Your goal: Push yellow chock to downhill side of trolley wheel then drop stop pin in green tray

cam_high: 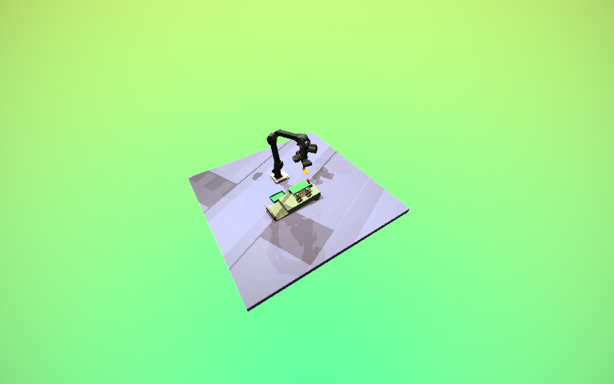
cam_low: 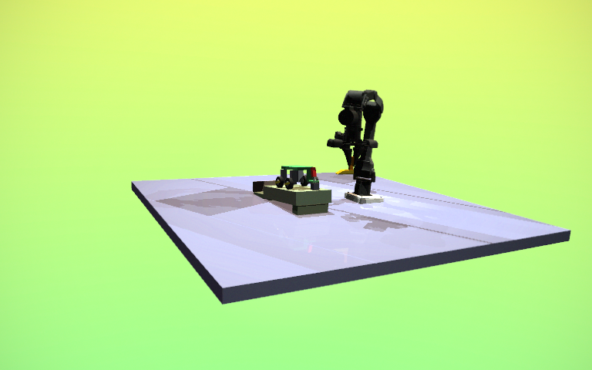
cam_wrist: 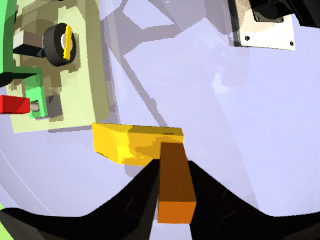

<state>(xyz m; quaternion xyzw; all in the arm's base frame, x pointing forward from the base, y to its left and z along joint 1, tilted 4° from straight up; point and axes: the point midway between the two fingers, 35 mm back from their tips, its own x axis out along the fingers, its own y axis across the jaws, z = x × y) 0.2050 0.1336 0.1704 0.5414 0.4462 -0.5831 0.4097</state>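
The yellow chock is 20 mm ahead of my gripper tip, 10 mm to the right of it and 10 mm below it. From my gripper tip the other things lie so: trolley: 150 mm to the right, 140 mm ahead, 60 mm below; olive ramp: 160 mm to the right, 140 mm ahead, 130 mm below; red-headed stop pin: 130 mm ahead, 60 mm to the right, 40 mm below.
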